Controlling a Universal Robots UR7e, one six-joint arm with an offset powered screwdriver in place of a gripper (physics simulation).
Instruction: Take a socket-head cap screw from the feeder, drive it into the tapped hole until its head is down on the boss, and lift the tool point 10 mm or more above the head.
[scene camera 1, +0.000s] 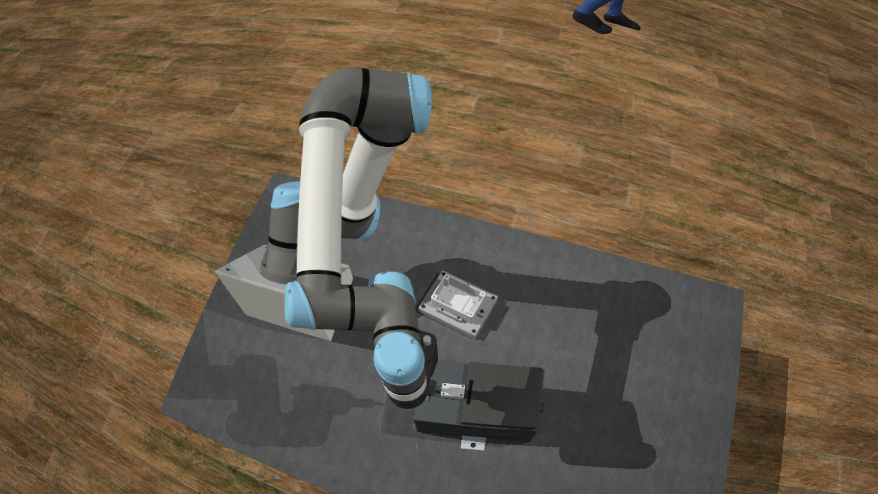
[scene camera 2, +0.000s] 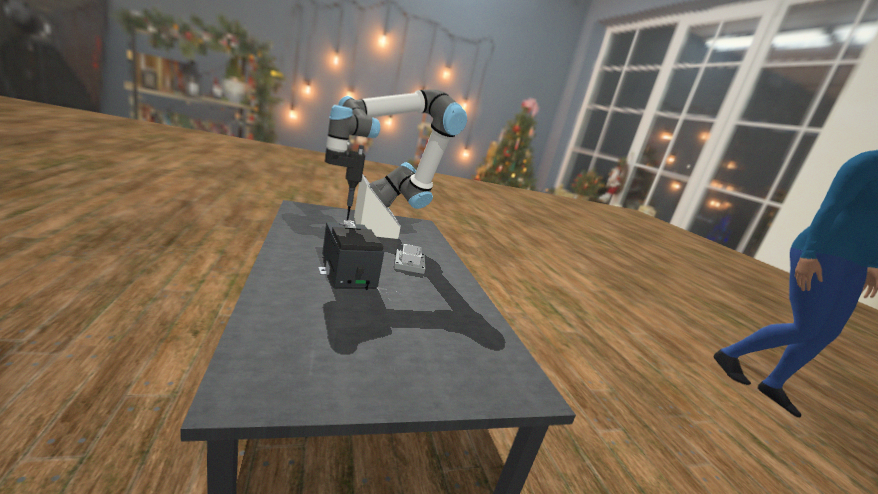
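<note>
The black screwdriver (scene camera 2: 348, 217) points straight down, with its tip at or just above the small silver plate (scene camera 1: 453, 390) (scene camera 2: 349, 223) on top of the dark screw feeder (scene camera 1: 503, 396) (scene camera 2: 362, 261). In scene camera 1 the wrist hides the tip. Contact and any screw on the bit are too small to tell. The light grey housing (scene camera 1: 471, 326) (scene camera 2: 410, 266) lies on the table beside the feeder, apart from the tool. Its raised walls and several small holes show in scene camera 1. I cannot tell which is the tapped hole, and no screw can be made out there.
The arm's pale wedge-shaped base (scene camera 1: 264, 307) (scene camera 2: 375, 216) stands at one end of the grey table (scene camera 1: 687, 380) (scene camera 2: 380, 380). A small silver bracket (scene camera 1: 473, 444) (scene camera 2: 322, 270) sticks out from the feeder's side. A person (scene camera 1: 592, 20) (scene camera 2: 816, 282) is on the floor away from the table.
</note>
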